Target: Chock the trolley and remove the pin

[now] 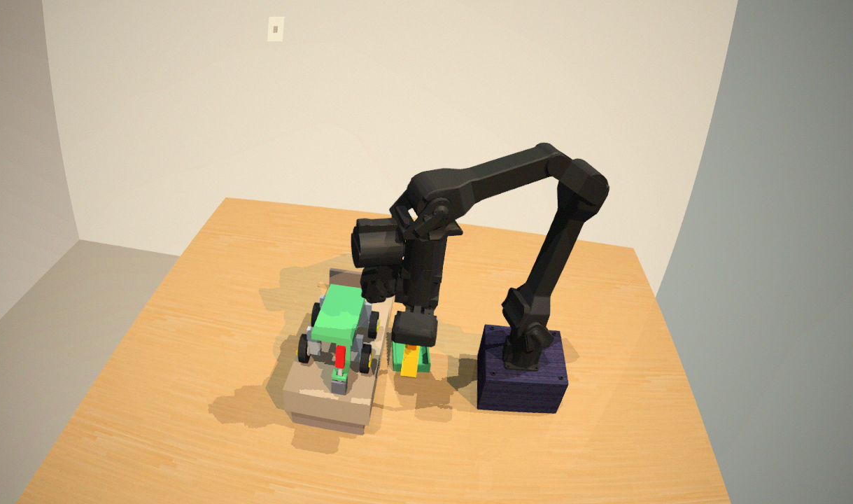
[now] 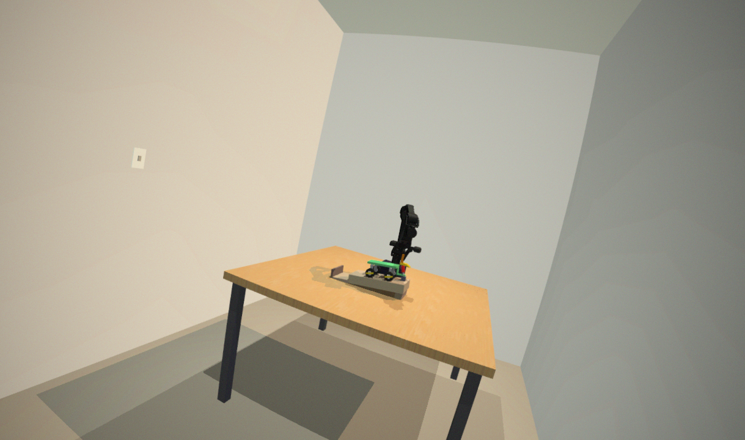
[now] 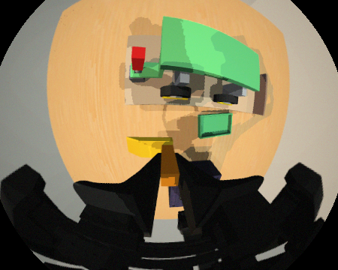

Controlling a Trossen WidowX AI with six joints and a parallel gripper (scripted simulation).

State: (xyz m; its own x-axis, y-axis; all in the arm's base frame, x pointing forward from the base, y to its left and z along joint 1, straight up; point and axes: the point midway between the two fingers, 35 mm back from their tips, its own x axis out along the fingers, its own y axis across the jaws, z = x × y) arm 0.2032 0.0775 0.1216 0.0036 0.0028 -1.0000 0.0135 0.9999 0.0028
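Right now the red-headed stop pin is 11 cm ahead of my gripper tip, 4 cm to the left of it and 4 cm below it. Also, from my gripper tip: green tray 18 cm below, 16 cm to the right; yellow chock 2 cm to the left, 1 cm below; green-topped trolley 13 cm ahead, 7 cm to the right, 6 cm below.
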